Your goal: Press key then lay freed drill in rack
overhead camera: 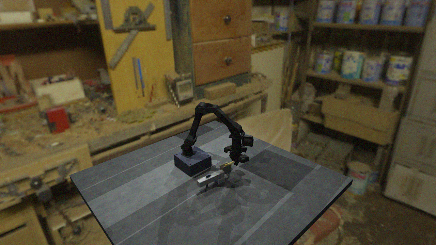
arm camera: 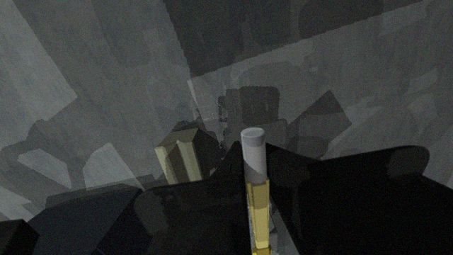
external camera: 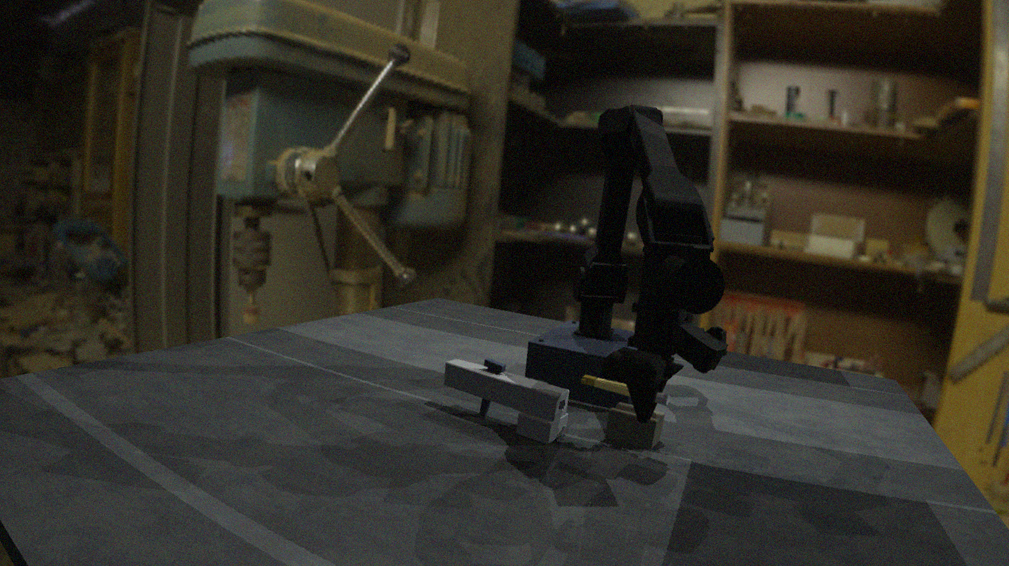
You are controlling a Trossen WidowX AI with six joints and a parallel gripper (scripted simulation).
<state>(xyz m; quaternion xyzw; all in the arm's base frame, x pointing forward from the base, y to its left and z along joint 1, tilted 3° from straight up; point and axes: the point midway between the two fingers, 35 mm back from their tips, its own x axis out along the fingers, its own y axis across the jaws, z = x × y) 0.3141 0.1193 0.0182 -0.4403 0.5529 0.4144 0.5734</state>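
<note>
Now: gripper tip 40 mm to the left of the drill, 30 mm below it and 10 mm past it. From my gripper tip the other things lie so: small dark key (220 mm to the right, 50 mm behind); rack (70 mm behind, 40 mm below, 10 mm to the right).
</note>
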